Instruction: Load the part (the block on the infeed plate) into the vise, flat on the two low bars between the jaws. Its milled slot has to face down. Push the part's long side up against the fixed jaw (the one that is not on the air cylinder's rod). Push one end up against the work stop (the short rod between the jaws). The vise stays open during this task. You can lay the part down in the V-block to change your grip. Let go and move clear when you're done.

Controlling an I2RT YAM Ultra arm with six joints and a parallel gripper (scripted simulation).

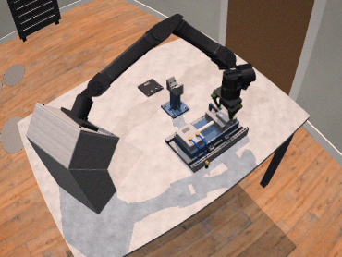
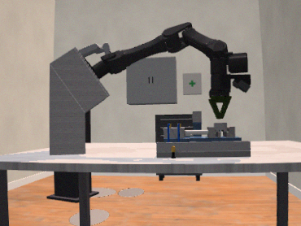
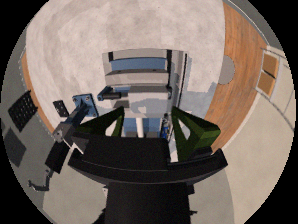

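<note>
Right now the grey part is 40 mm below my hand. Also, from my hand: fixed jaw (50 mm below, 30 mm to the left, 30 mm ahead); then moving jaw (50 mm below, 30 mm behind, 10 mm to the left); then air cylinder rod (80 mm behind, 50 mm below).
</note>
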